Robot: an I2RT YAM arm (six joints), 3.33 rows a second.
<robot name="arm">
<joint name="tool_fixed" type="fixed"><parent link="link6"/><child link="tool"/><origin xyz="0 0 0" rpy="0 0 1.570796"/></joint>
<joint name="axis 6" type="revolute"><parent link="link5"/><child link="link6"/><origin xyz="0 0.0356 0.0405" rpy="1.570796 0 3.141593"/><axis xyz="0 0 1"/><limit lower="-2.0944" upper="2.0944"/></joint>
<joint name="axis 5" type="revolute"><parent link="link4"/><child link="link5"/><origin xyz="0.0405 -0.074 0.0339" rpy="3.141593 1.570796 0"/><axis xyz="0 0 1"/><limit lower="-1.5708" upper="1.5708"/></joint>
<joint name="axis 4" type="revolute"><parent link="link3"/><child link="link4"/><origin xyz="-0.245 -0.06 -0.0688" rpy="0 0 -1.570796"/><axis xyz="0 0 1"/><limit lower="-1.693" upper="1.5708"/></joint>
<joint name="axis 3" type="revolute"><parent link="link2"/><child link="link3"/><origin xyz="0 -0.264 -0.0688" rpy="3.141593 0 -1.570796"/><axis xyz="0 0 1"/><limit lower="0" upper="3.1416"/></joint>
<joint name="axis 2" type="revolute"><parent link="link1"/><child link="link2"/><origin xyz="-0.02 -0.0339 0.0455" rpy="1.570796 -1.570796 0"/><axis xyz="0 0 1"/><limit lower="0" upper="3.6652"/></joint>
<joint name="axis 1" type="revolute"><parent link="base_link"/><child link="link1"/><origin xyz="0 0 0.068" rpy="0 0 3.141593"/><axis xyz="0 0 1"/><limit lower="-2.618" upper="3.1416"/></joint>
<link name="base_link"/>
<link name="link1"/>
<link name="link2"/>
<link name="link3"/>
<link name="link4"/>
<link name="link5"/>
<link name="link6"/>
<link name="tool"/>
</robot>
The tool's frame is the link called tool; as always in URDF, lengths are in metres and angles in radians.
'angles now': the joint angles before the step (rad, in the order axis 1, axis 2, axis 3, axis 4, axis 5, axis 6). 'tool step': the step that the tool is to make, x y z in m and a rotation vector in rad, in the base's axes. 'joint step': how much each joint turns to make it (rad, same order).
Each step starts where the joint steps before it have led.
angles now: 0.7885, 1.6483, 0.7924, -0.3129, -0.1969, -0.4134
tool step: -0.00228, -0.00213, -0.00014, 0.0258, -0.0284, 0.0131
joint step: 0.0000, -0.0196, -0.0298, 0.0460, -0.0036, -0.0130
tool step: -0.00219, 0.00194, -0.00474, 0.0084, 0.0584, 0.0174
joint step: 0.0043, 0.0217, 0.0059, -0.0176, -0.0486, 0.0076
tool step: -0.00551, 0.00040, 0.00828, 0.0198, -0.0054, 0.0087
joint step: 0.0141, -0.0390, -0.0061, -0.0126, -0.0069, 0.0092
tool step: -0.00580, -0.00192, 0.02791, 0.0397, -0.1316, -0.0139
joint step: 0.0199, -0.1182, -0.0108, 0.0112, 0.0765, -0.0021
